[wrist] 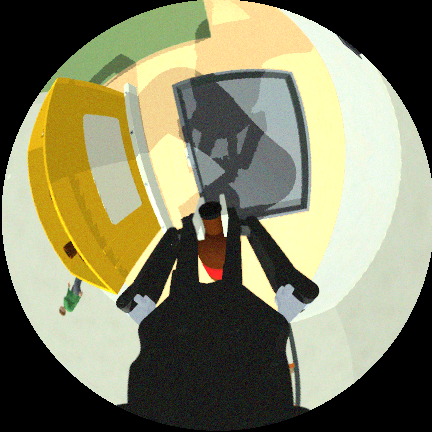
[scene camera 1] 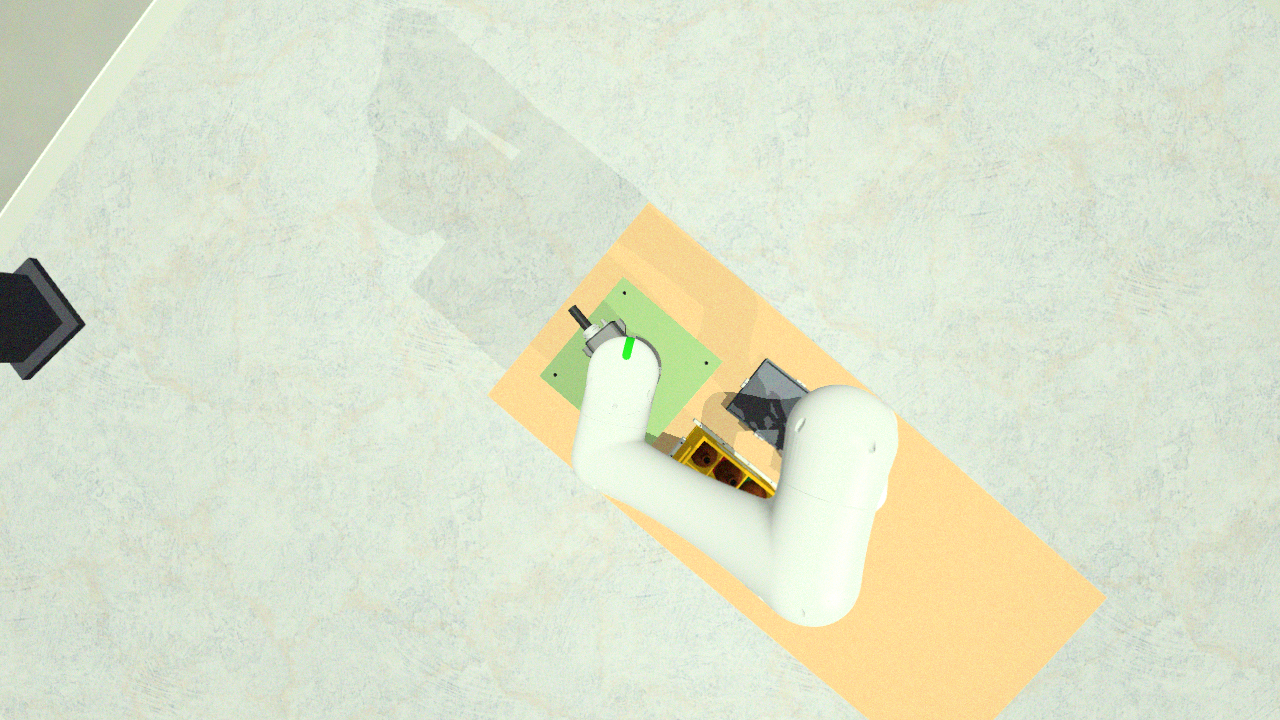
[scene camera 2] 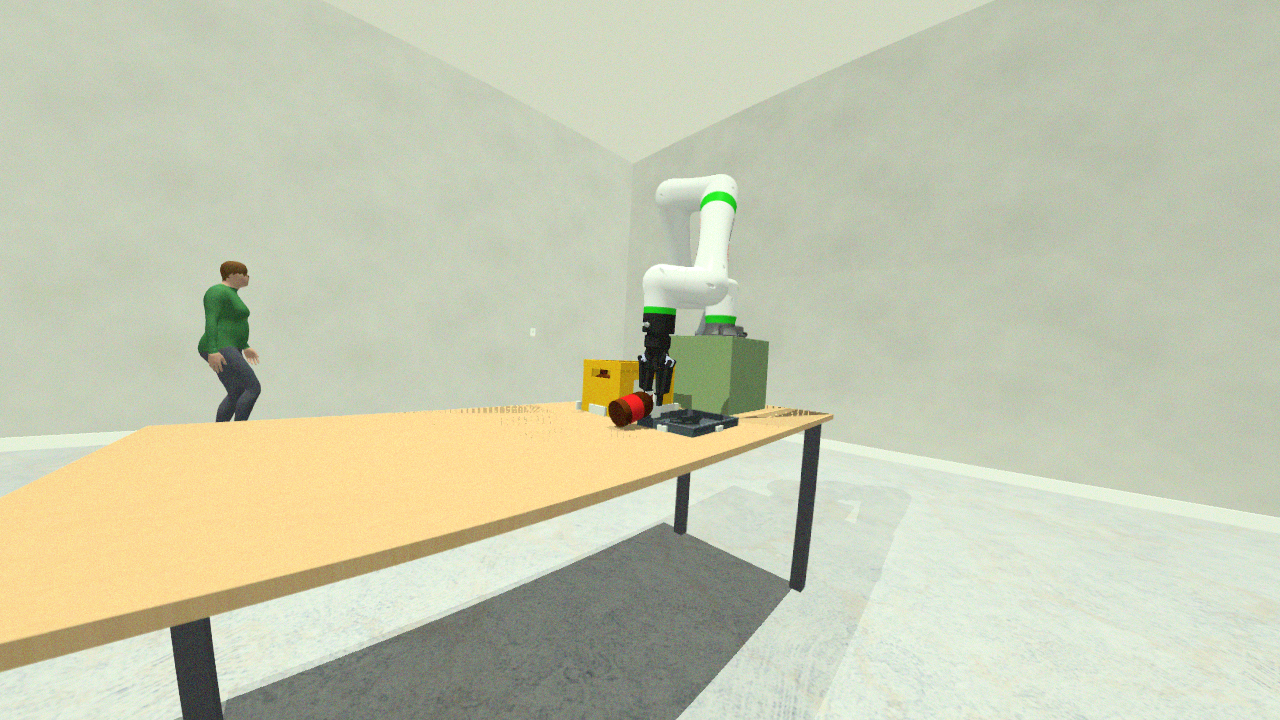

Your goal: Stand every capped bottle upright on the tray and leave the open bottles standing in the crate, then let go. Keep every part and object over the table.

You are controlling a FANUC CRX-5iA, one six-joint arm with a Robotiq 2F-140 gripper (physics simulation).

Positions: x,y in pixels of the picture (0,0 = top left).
Scene:
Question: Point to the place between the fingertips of my gripper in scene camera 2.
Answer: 651,415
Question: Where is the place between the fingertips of my gripper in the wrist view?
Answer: At 212,203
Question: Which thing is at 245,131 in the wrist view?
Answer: A grey tray.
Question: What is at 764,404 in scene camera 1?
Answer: A grey tray.

